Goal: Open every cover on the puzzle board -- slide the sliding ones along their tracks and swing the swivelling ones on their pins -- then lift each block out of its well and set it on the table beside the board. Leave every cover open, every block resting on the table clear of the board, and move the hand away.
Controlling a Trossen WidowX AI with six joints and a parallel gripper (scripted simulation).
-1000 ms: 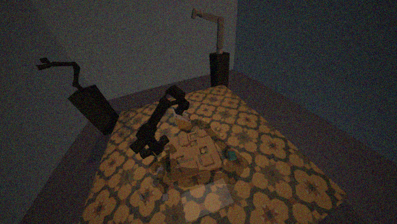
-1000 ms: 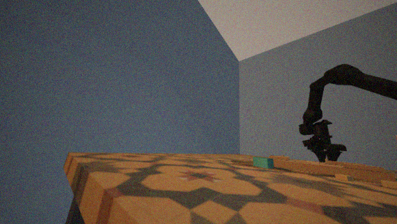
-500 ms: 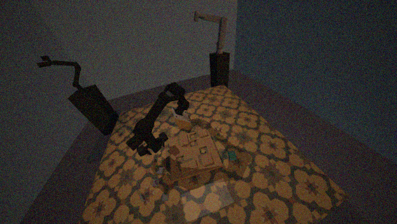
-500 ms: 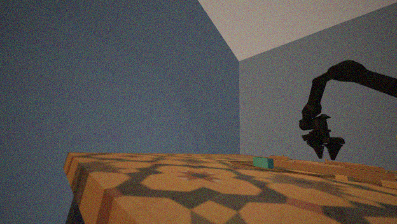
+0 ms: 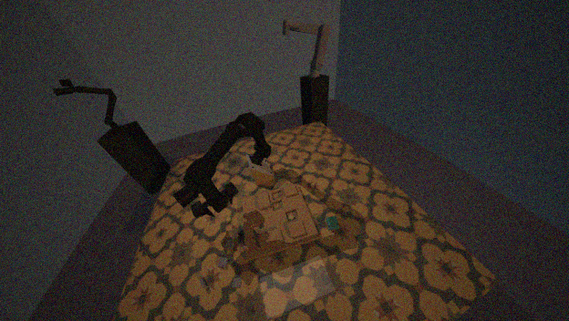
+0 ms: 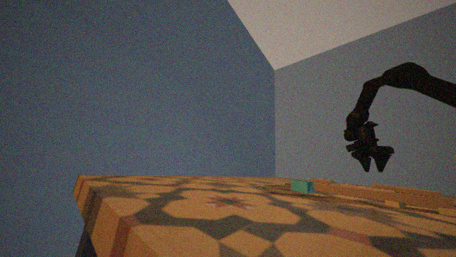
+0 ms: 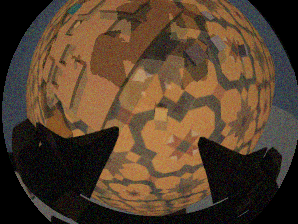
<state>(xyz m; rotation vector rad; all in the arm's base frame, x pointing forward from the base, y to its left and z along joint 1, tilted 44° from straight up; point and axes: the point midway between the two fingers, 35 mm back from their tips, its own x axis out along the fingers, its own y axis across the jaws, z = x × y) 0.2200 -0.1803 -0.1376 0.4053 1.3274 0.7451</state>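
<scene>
The tan puzzle board is 230 mm to the left of my gripper tip, 100 mm ahead of it and 60 mm below it. Also, from my gripper tip: teal block (410 mm to the left, 250 mm ahead, 70 mm below).
</scene>
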